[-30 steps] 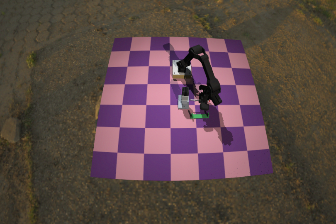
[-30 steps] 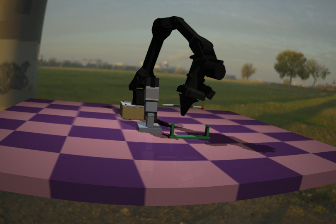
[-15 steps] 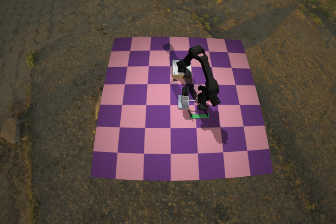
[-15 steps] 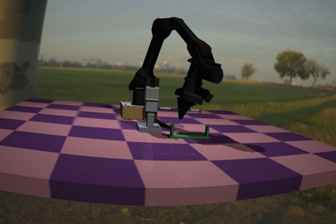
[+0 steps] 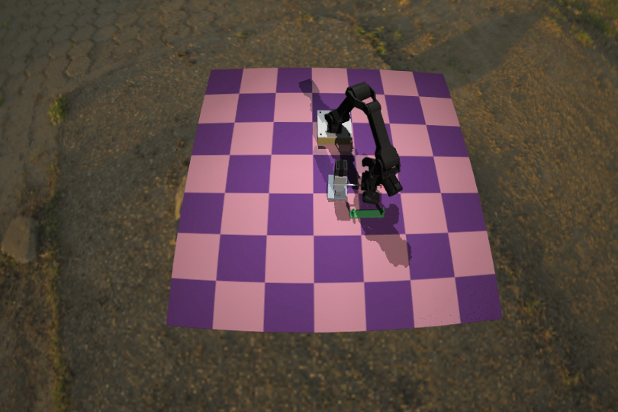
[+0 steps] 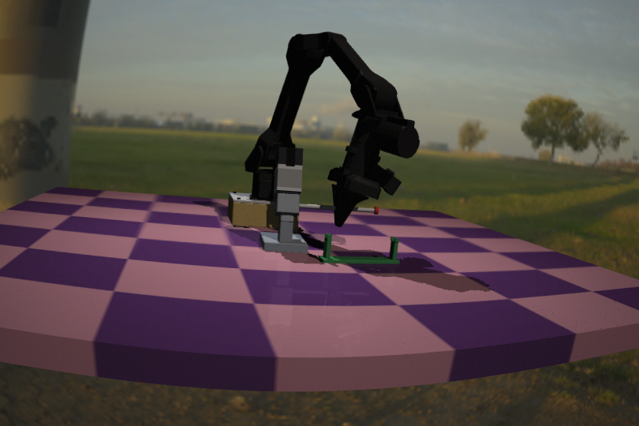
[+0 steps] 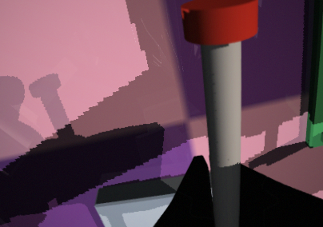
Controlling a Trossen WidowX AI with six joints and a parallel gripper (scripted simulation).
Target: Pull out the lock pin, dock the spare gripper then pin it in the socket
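My gripper tip is now 10 mm past the grey mount and 100 mm to the left of it. Also, from my gripper tip: green rack (90 mm ahead, 30 mm to the left, 20 mm below); spare gripper (10 mm behind, 100 mm to the right, 80 mm above).
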